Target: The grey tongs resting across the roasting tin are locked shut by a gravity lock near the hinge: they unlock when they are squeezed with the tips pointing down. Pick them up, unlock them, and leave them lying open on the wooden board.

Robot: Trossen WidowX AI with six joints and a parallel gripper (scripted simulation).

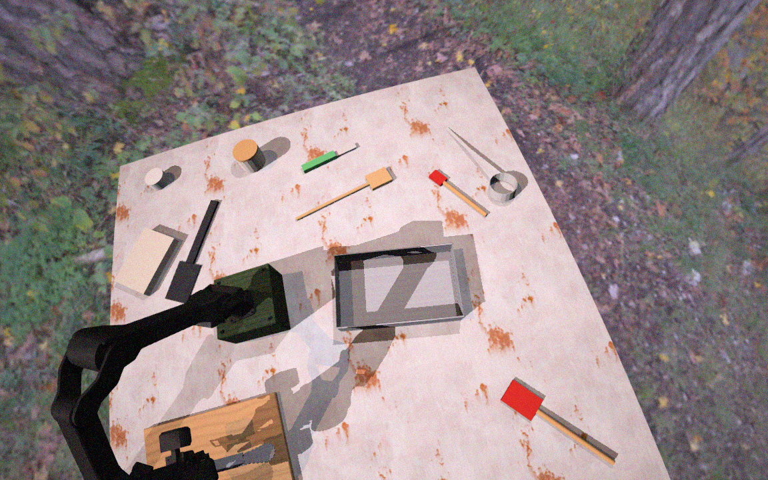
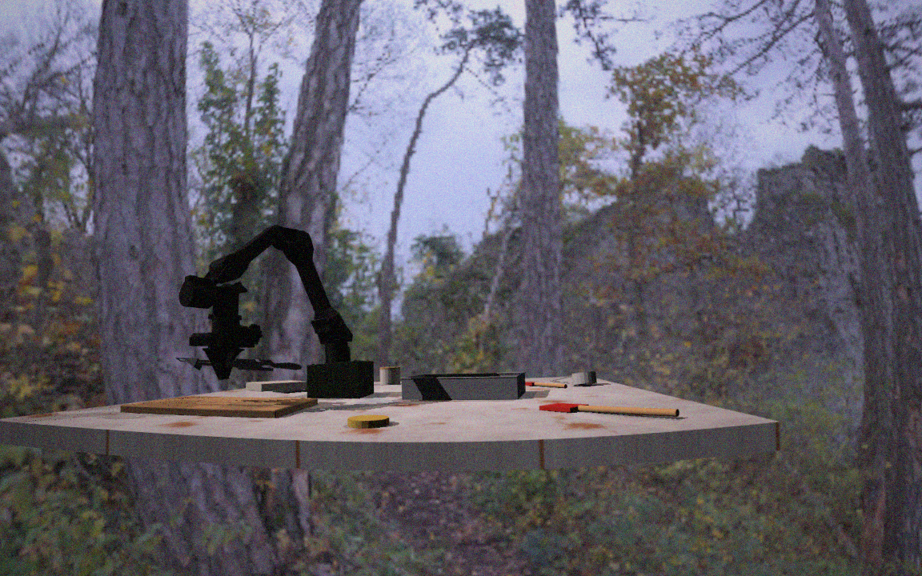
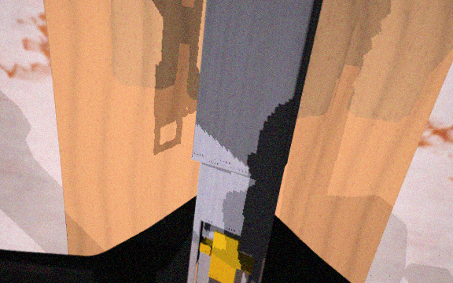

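My gripper tip is 60 mm above the wooden board. The rest, counted from my gripper tip: black spatula (50 mm ahead, 550 mm to the left, 60 mm below); then yellow disc (370 mm ahead, 210 mm to the right, 60 mm below); then cream block (100 mm behind, 590 mm to the left, 50 mm below).
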